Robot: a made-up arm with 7 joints. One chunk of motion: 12 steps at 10 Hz.
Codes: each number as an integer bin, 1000 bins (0 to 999) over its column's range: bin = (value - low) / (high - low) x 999, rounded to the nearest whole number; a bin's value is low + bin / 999 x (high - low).
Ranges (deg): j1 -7.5..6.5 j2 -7.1..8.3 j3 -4.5..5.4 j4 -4..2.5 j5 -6.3..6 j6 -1.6..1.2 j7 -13.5..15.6
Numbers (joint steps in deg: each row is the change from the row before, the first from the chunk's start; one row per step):
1: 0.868 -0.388 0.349 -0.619 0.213 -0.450 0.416
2: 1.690 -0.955 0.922 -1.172 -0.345 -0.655 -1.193
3: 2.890 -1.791 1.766 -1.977 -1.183 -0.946 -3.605
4: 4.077 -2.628 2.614 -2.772 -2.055 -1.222 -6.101
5: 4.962 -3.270 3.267 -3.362 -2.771 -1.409 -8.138
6: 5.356 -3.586 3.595 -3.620 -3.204 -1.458 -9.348
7: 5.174 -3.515 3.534 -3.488 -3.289 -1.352 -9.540
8: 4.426 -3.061 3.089 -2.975 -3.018 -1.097 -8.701
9: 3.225 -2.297 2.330 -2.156 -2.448 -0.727 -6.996
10: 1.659 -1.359 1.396 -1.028 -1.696 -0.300 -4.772
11: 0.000 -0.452 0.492 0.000 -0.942 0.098 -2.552
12: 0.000 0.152 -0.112 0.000 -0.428 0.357 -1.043
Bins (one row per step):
1: 597 435 489 520 529 410 478
2: 656 399 547 435 484 337 422
3: 741 344 632 311 416 233 340
4: 826 290 718 189 345 135 254
5: 889 248 784 98 287 68 184
6: 917 228 817 58 251 51 143
7: 904 233 811 79 245 88 136
8: 851 262 766 158 267 179 165
9: 765 312 689 283 313 311 223
10: 654 372 595 457 374 464 300
11: 535 431 504 615 435 606 376
12: 535 470 443 615 477 698 428

